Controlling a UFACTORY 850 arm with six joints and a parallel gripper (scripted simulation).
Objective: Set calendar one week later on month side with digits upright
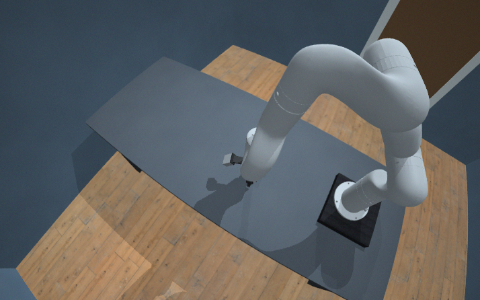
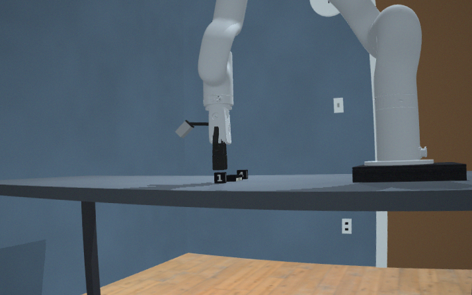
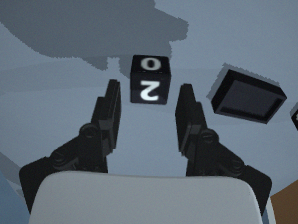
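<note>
My gripper is now 4 cm above the calendar cube. From my hand the other things lie so: black tray 3 cm ahead, 10 cm to the right, 5 cm below.
</note>
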